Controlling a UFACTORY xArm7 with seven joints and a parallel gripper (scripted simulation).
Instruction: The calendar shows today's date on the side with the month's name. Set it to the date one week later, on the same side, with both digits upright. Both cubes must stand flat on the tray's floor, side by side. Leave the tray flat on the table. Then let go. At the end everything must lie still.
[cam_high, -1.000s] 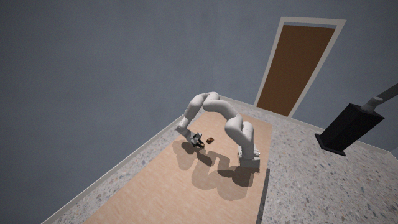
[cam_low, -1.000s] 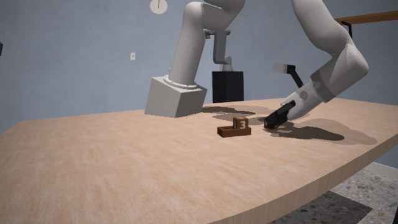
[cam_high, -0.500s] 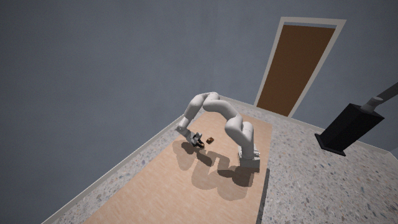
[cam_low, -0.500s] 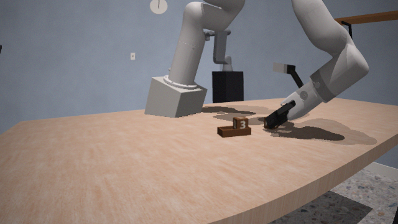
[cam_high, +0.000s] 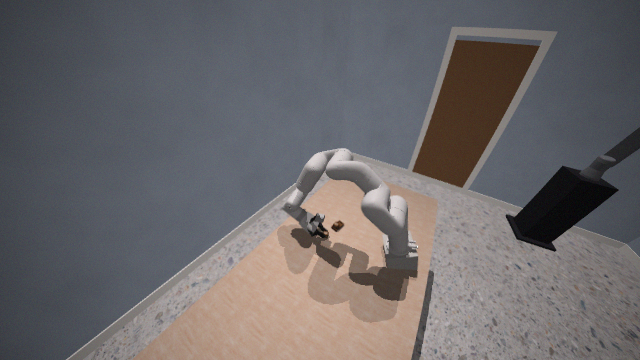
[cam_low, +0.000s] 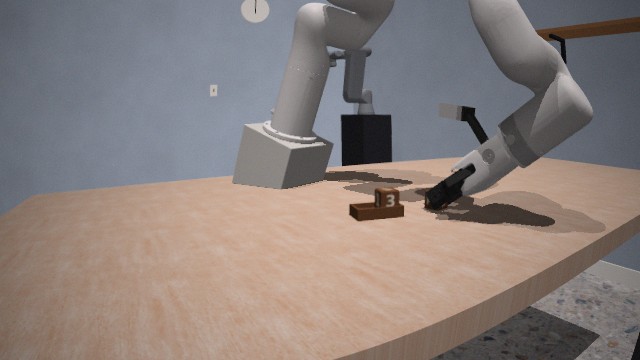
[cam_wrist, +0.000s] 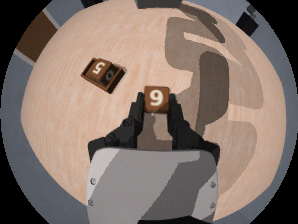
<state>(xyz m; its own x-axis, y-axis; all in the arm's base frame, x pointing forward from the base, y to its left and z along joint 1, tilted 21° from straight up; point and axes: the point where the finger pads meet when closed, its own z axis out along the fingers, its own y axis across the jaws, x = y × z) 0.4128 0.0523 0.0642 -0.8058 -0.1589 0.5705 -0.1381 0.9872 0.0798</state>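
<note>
The cube is 20 mm behind my hand and 10 mm below it. Round my hand: brown wooden tray (50 mm behind, 100 mm to the right, 20 mm below).
</note>
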